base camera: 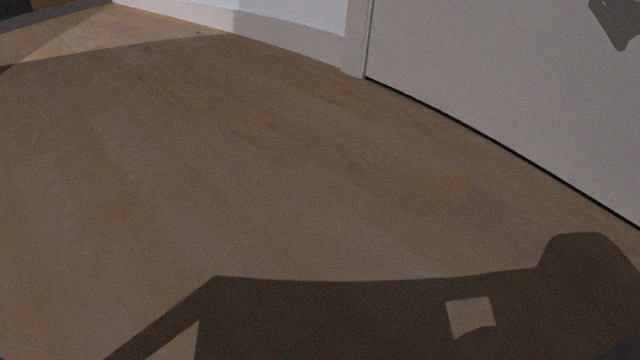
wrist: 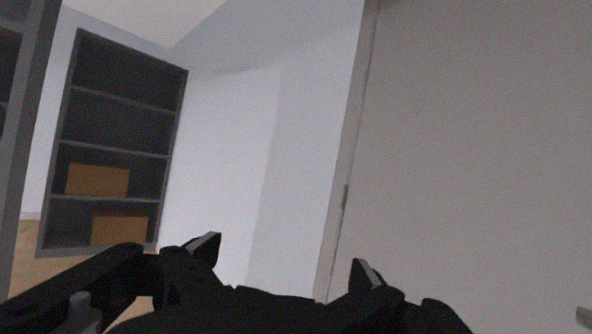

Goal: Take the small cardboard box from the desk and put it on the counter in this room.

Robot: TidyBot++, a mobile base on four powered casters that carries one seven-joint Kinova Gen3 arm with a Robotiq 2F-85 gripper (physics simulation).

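Frame: origin at the arm's base, x ahead, y down, z left, level; millimetres.
Seen in the pictures: gripper, fingertip midpoint: (wrist: 284, 260).
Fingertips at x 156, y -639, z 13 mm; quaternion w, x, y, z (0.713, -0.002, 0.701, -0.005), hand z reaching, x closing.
A point is followed by its place in that frame.
My gripper (wrist: 284, 260) @(x 156, y -639, z 13 mm) is open in the wrist view, with its two black fingers wide apart and no object between them. The desk, the counter and the small cardboard box on the desk cannot be made out in either view. Two orange-brown boxes stand on a dark shelf unit at the left of the wrist view: one box (wrist: 97, 180) @(x 1978, y -280, z 1829 mm) on a lower shelf and another box (wrist: 120, 228) @(x 2153, y 163, z 1666 mm) on the bottom shelf. I cannot tell whether either has to do with the task.
The dark grey shelf unit (wrist: 172, 135) @(x 2364, y -810, z 1441 mm) stands against the far wall. Part of another dark frame (wrist: 25, 150) @(x 1020, y -551, z 1357 mm) rises at the left edge. A closed grey door (base camera: 475, 65) @(x 713, y 251, z -339 mm) (wrist: 465, 150) @(x 655, y -829, z -401 mm) is at the right. The robot's shadow falls across the wooden floor (base camera: 250, 175) @(x 513, y 396, z 72 mm).
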